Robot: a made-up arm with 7 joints.
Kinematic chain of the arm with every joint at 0, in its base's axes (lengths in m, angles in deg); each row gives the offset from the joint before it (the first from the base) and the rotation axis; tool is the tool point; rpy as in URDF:
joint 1: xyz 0 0 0 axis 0.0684 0.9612 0.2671
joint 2: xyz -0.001 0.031 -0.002 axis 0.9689 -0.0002 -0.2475
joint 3: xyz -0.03 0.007 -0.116 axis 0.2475 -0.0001 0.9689
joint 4: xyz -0.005 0 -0.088 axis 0.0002 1 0
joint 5: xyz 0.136 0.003 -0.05 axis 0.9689 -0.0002 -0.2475
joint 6: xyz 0.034 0 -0.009 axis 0.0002 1 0
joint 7: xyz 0.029 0 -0.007 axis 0.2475 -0.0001 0.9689
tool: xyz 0 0 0 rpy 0 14.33 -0.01
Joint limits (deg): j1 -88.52..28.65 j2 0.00..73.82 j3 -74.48..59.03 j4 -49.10..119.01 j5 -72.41..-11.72 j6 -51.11..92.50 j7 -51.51..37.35
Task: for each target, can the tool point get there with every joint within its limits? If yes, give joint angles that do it. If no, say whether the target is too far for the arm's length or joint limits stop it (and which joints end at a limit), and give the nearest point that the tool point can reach.
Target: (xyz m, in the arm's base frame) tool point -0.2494 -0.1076 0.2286
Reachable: no: joint limits stop it (at a limit: joint 1, joint 2, joint 4, joint 5) | nearest point -0.0305 0.1086 0.1491 | short by 0.318 m
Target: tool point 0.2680 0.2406 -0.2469
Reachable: yes | joints -52.04 36.28 -4.46 88.25 -22.98 -12.21 -15.62
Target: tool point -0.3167 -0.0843 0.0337
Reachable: no: joint limits stop it (at a limit: joint 1, joint 2, joint 4, joint 5, joint 6) | nearest point -0.3061 -0.0187 -0.1859 | short by 0.229 m
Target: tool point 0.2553 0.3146 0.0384
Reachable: yes | joints -66.07 46.95 48.91 35.26 -55.34 -33.00 16.66
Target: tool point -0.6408 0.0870 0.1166
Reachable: no: too far | nearest point -0.3245 0.1409 -0.1610 | short by 0.424 m
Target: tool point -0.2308 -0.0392 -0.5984
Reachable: no: too far | nearest point -0.1504 -0.0072 -0.3882 | short by 0.227 m
